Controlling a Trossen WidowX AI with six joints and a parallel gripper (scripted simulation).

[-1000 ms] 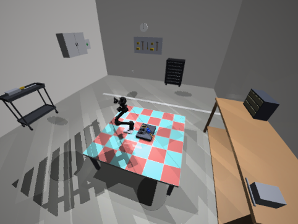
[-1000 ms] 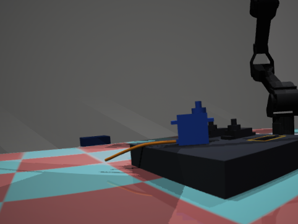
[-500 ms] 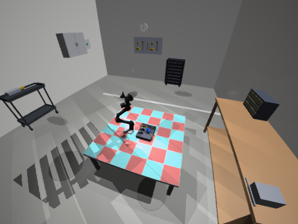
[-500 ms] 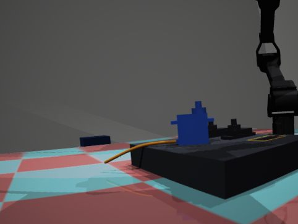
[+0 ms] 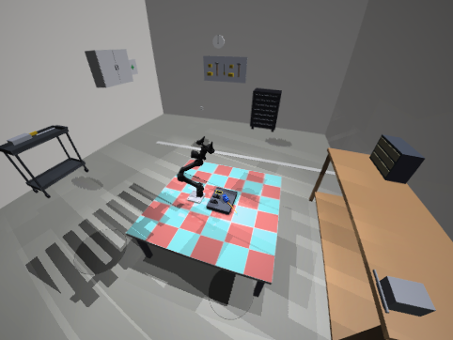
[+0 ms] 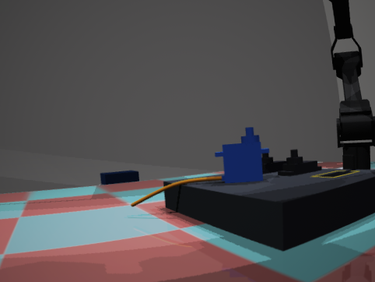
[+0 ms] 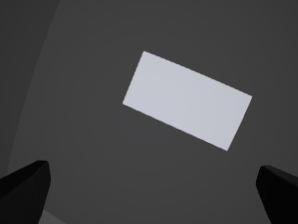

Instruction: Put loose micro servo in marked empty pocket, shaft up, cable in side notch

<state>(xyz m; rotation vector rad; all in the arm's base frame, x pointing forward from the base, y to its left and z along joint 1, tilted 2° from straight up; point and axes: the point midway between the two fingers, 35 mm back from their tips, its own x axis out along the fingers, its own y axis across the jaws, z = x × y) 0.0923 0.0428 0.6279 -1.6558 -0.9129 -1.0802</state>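
My gripper tip is now 20 cm short of the dark robot deck, 6 cm to the left of it and 65 cm above it.
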